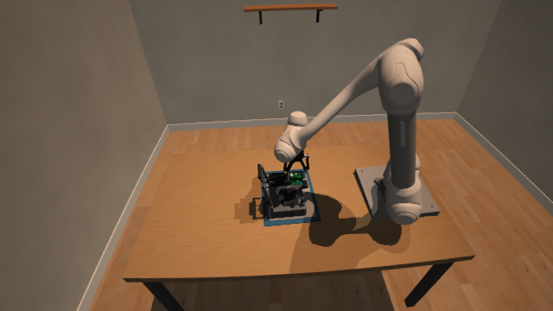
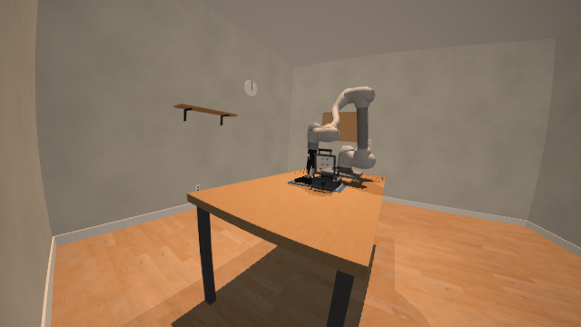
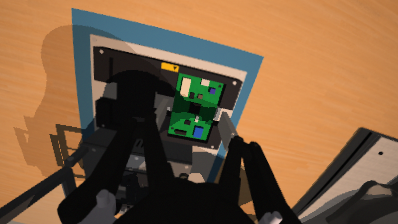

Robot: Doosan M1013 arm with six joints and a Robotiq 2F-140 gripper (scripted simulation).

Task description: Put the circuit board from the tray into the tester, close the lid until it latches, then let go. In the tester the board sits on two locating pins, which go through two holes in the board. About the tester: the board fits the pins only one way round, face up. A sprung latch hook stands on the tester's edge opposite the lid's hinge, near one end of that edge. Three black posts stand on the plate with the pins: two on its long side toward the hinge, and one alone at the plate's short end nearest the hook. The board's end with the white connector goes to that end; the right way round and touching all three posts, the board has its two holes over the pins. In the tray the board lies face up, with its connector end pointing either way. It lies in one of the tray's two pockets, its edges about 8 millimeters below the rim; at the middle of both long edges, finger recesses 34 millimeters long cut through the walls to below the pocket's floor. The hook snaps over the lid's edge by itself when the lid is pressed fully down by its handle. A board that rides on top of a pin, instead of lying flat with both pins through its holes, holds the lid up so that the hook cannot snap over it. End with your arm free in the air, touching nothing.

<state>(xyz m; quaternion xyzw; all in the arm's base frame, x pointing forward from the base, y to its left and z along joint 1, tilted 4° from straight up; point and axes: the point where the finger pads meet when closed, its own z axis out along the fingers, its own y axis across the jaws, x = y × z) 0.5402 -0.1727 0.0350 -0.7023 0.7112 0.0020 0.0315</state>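
My gripper is now 4 cm above the green circuit board. The rest, counted from my hand: dark block: 23 cm to the left, 3 cm above; tester lid: 19 cm ahead, 17 cm to the left, 13 cm above.
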